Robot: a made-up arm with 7 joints. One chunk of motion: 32 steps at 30 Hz.
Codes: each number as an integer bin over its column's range. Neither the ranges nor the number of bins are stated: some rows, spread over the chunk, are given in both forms.
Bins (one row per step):
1: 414 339 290 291 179 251
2: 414 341 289 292 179 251
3: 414 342 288 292 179 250
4: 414 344 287 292 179 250
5: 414 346 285 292 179 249
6: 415 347 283 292 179 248
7: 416 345 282 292 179 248
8: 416 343 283 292 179 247
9: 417 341 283 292 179 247
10: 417 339 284 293 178 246
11: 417 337 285 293 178 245
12: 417 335 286 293 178 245
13: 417 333 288 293 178 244
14: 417 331 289 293 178 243
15: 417 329 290 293 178 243
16: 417 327 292 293 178 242
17: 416 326 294 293 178 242
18: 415 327 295 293 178 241
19: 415 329 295 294 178 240
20: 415 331 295 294 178 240
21: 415 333 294 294 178 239
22: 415 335 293 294 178 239
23: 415 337 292 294 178 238
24: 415 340 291 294 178 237
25: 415 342 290 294 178 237
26: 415 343 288 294 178 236
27: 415 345 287 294 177 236
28: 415 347 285 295 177 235
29: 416 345 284 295 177 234
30: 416 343 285 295 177 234
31: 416 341 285 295 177 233
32: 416 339 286 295 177 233
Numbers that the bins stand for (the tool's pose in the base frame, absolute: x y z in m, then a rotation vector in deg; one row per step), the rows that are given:
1: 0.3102 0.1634 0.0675 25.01 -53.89 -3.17
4: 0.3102 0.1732 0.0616 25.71 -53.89 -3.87
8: 0.3141 0.1712 0.0538 25.71 -53.89 -5.99
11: 0.3160 0.1595 0.0577 26.42 -54.60 -7.40
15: 0.3160 0.1438 0.0675 26.42 -54.60 -8.81
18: 0.3121 0.1399 0.0773 26.42 -54.60 -10.22
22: 0.3121 0.1556 0.0734 27.12 -54.60 -11.62
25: 0.3121 0.1693 0.0675 27.12 -54.60 -13.03
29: 0.3141 0.1751 0.0558 27.83 -55.30 -15.15
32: 0.3141 0.1634 0.0597 27.83 -55.30 -15.85
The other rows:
2: 0.3102 0.1673 0.0656 25.71 -53.89 -3.17
3: 0.3102 0.1693 0.0636 25.71 -53.89 -3.87
5: 0.3102 0.1771 0.0577 25.71 -53.89 -4.58
6: 0.3121 0.1791 0.0538 25.71 -53.89 -5.28
7: 0.3141 0.1751 0.0519 25.71 -53.89 -5.28
9: 0.3160 0.1673 0.0538 25.71 -53.89 -5.99
10: 0.3160 0.1634 0.0558 26.42 -54.60 -6.69
12: 0.3160 0.1556 0.0597 26.42 -54.60 -7.40
13: 0.3160 0.1517 0.0636 26.42 -54.60 -8.10
14: 0.3160 0.1477 0.0656 26.42 -54.60 -8.81
16: 0.3160 0.1399 0.0714 26.42 -54.60 -9.51
17: 0.3141 0.1380 0.0753 26.42 -54.60 -9.51
19: 0.3121 0.1438 0.0773 27.12 -54.60 -10.92
20: 0.3121 0.1477 0.0773 27.12 -54.60 -10.92
21: 0.3121 0.1517 0.0753 27.12 -54.60 -11.62
23: 0.3121 0.1595 0.0714 27.12 -54.60 -12.33
24: 0.3121 0.1654 0.0695 27.12 -54.60 -13.03
26: 0.3121 0.1712 0.0636 27.12 -54.60 -13.74
27: 0.3121 0.1751 0.0616 27.12 -55.30 -13.74
28: 0.3121 0.1791 0.0577 27.83 -55.30 -14.44
30: 0.3141 0.1712 0.0577 27.83 -55.30 -15.15
31: 0.3141 0.1673 0.0577 27.83 -55.30 -15.85

